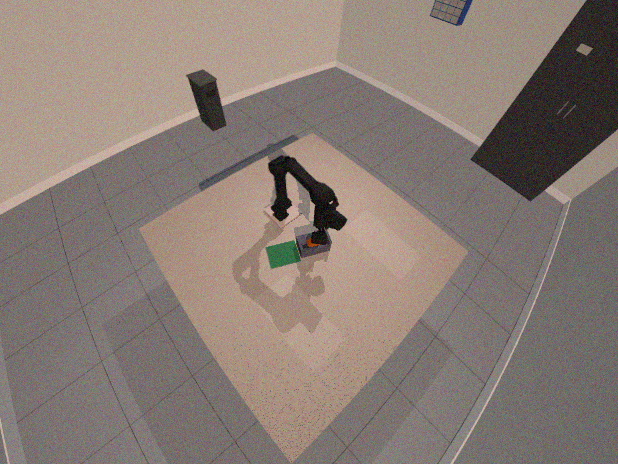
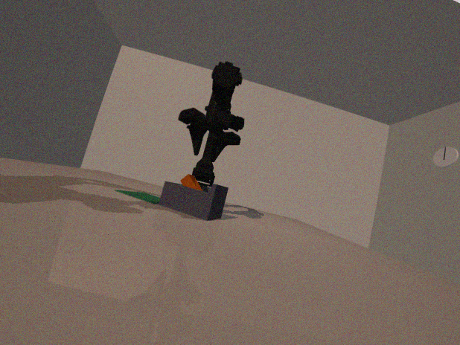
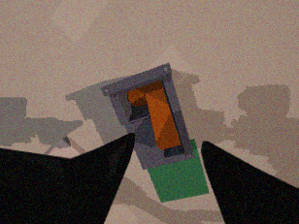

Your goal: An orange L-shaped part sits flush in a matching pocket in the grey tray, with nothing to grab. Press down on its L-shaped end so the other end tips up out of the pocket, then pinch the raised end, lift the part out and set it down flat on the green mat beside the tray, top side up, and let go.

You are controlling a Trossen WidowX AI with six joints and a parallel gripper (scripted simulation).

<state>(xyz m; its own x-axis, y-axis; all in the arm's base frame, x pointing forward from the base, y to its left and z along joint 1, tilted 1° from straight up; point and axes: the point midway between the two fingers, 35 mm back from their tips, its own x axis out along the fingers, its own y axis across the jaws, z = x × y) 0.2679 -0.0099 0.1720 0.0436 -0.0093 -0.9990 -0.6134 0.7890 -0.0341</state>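
Right now my gripper tip is 10 mm past the orange l-shaped part, 20 mm to the right of it and 110 mm above it. Round my gripper tip: green mat: 100 mm behind, 140 mm to the right, 160 mm below.
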